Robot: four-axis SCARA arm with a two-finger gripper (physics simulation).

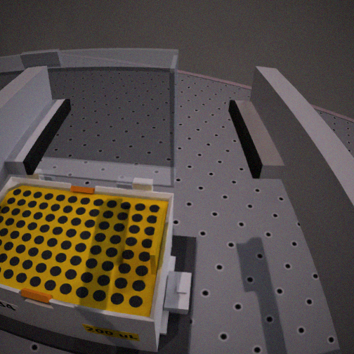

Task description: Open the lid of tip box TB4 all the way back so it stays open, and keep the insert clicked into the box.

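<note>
The white tip box (65,320) stands at the lower left, its "200 uL" label (111,333) on the front wall; the name label is partly cut off, with "4" readable. Its clear lid (120,58) is tipped back behind the rear edge, with the box top uncovered. The yellow insert (75,220) looks seated between the walls, with orange clips at the rear (82,190) and front (36,296). My gripper (148,83) is shut as far as it goes, with a wide gap and nothing between its pads. It hangs above the box's rear right, in front of the lid.
The box rests on a dark base (184,247). A pale block (178,292) sticks out from the box's right side. The grey perforated table (225,280) extends to the right and behind. Gripper shadows fall on the insert and the table.
</note>
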